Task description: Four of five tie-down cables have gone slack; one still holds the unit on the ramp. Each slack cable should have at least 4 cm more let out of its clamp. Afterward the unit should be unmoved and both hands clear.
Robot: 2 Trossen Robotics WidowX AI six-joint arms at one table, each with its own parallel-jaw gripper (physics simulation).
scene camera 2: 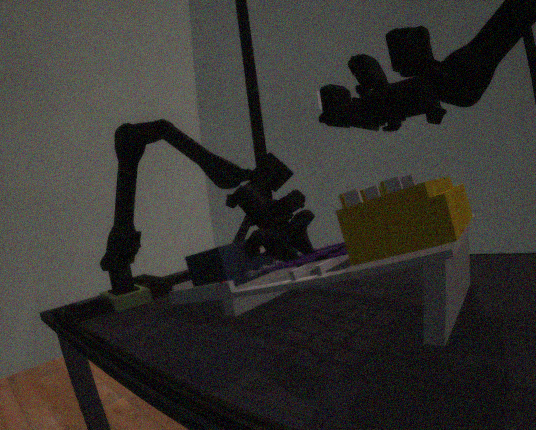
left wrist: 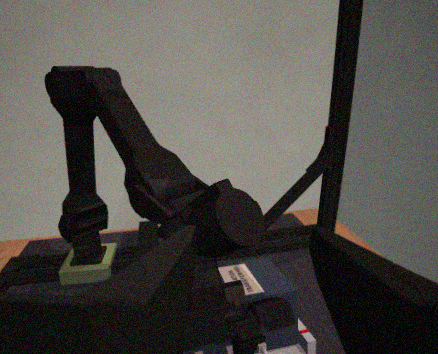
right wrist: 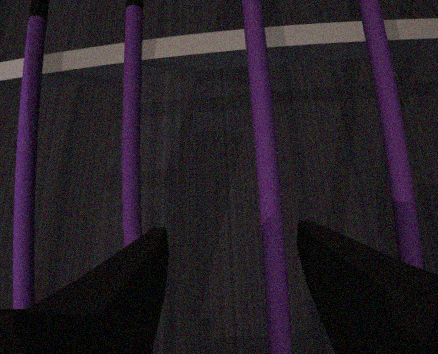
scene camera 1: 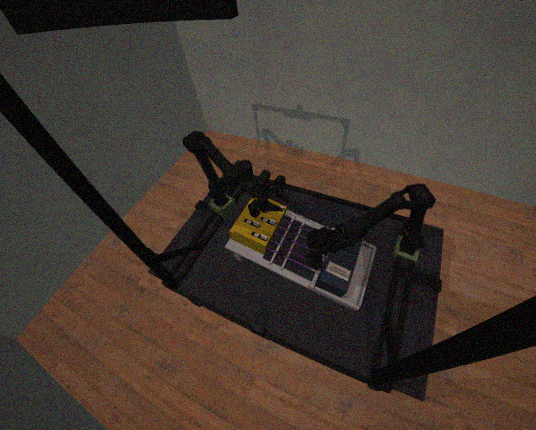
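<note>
The yellow unit sits at the high end of the white ramp. Several purple cables run down the ramp to a dark blue labelled clamp block. My right gripper is open and low over the cables. In the right wrist view one purple cable runs between its fingers without touching them, and two more lie outside. My left gripper is open and empty, high above the yellow unit.
The ramp stands on a dark mat on a wooden table. The arm bases are green blocks. Black frame posts rise at the mat's edges.
</note>
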